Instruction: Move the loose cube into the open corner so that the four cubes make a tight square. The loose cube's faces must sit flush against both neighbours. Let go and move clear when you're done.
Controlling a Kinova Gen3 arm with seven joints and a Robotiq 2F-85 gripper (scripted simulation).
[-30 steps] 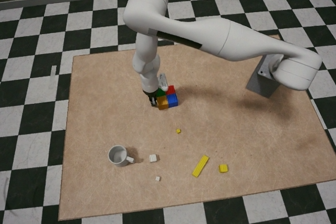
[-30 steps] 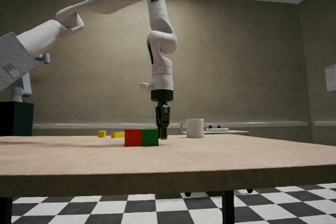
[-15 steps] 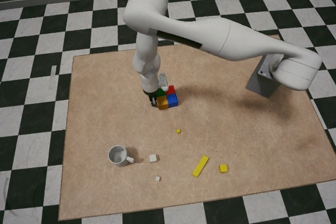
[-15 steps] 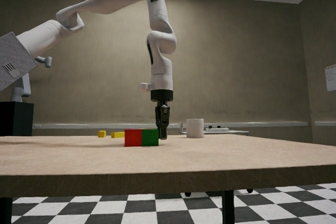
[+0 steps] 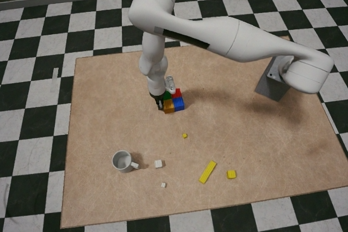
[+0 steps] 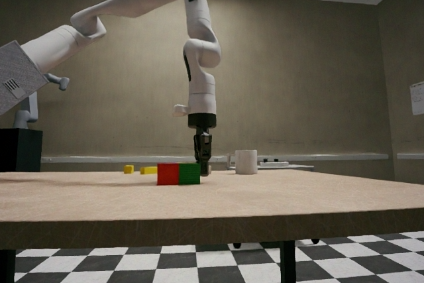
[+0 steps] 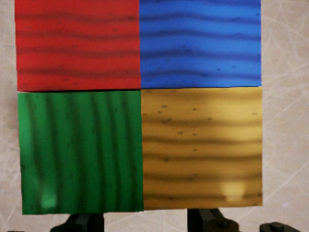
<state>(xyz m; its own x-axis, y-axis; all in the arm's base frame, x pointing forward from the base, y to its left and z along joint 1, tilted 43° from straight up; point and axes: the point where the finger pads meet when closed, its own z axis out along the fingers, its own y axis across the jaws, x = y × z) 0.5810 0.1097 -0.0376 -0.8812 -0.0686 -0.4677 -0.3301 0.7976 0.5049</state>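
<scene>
The orange cube lies 4 cm behind my hand, 1 cm to the left of it and 1 cm below it. From my hand the other things lie so: red cube: 7 cm behind, 5 cm to the right, 1 cm below; green cube: 4 cm to the right, 3 cm behind, 1 cm below; blue cube: 9 cm behind, 1 cm to the right, 1 cm below.
</scene>
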